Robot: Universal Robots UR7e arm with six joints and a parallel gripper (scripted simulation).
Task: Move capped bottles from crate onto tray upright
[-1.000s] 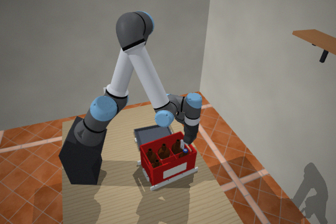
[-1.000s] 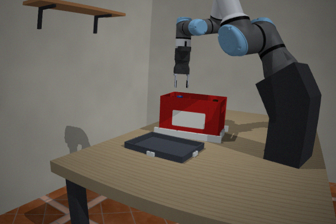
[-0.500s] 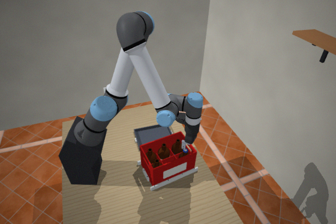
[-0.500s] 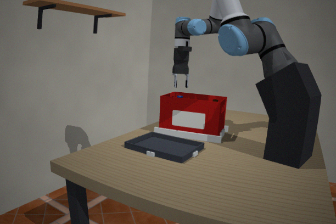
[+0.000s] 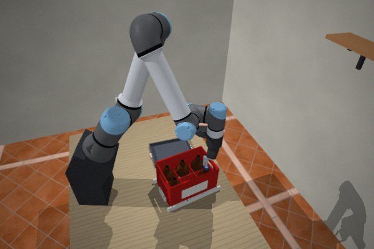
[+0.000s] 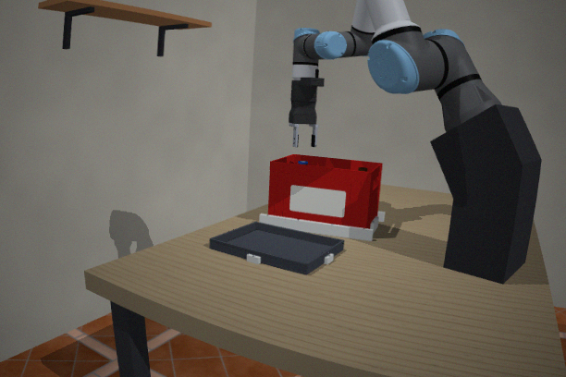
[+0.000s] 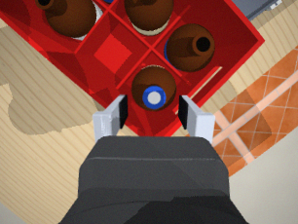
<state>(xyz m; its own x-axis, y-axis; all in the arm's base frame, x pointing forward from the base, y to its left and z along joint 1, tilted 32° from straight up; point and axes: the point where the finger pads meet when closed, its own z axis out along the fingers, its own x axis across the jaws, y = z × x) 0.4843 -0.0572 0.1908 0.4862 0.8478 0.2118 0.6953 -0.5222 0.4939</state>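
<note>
Right now my hand is 14 cm above the red crate, 10 cm past it and 2 cm to the right of it. Round my hand: dark grey tray: 30 cm to the left, 21 cm below, 13 cm behind.
</note>
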